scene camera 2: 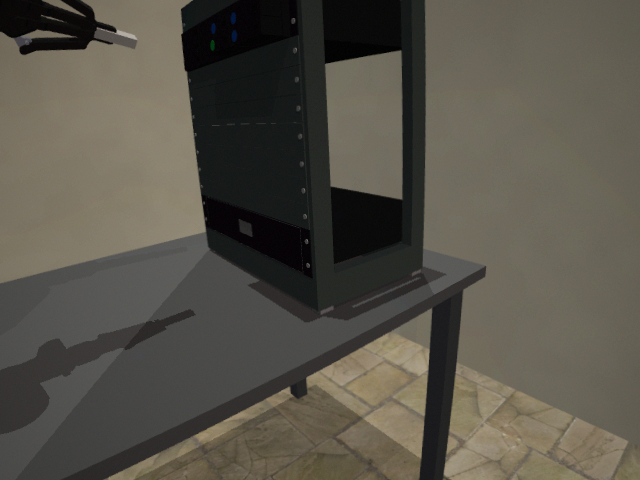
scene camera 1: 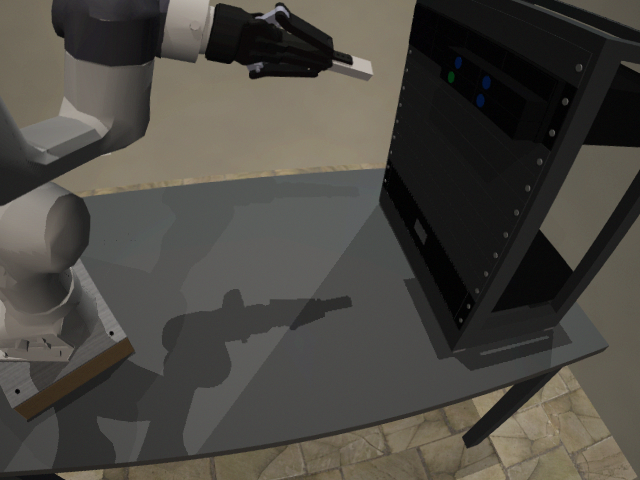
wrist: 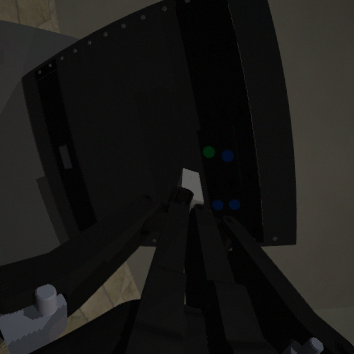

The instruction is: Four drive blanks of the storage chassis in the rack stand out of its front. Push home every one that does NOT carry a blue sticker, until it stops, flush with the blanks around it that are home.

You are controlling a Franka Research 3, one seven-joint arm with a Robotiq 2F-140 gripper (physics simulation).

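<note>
The storage chassis (scene camera 1: 426,38) (scene camera 2: 196,51) (wrist: 210,65) is black and sits high in the rack (scene camera 1: 553,170) (scene camera 2: 315,155) (wrist: 275,125). A dark group of blanks stands out of its front; edges between them are hard to see. The lower left blank carries a green sticker (scene camera 1: 451,76) (scene camera 2: 212,45) (wrist: 209,152). Blue stickers mark the upper left (scene camera 1: 458,63), upper right (scene camera 1: 485,82) and lower right (scene camera 1: 480,100) blanks. My gripper (scene camera 1: 333,62) (scene camera 2: 96,35) (wrist: 185,182) is shut, apart from the chassis front. A pale block (scene camera 1: 356,68) (scene camera 2: 121,38) (wrist: 191,182) juts beyond its fingertips.
The rack stands on a grey table (scene camera 1: 320,382) (scene camera 2: 248,335). Flat dark panels fill its front below the chassis, above a black unit with a small grey plate (scene camera 1: 420,230) (scene camera 2: 245,227) (wrist: 65,157). The arm's base stands at the table's left in scene camera 1.
</note>
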